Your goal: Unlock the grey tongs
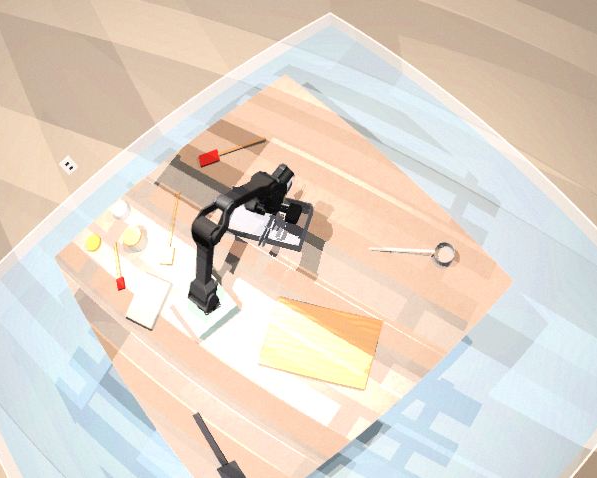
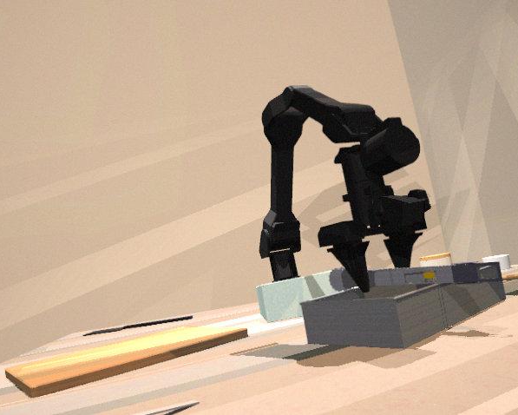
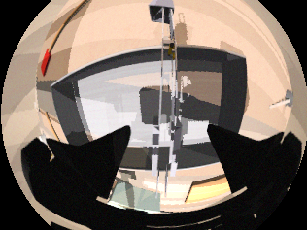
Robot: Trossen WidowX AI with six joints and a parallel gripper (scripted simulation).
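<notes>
My gripper tip is now 3 cm past the grey roasting tin, 4 cm to the right of it and 3 cm above it. The rest, counted from my gripper tip: jar 49 cm behind, 25 cm to the left, 3 cm below; red spatula 2 cm behind, 39 cm to the left, 5 cm below; wooden board 11 cm behind, 44 cm to the right, 5 cm below.
</notes>
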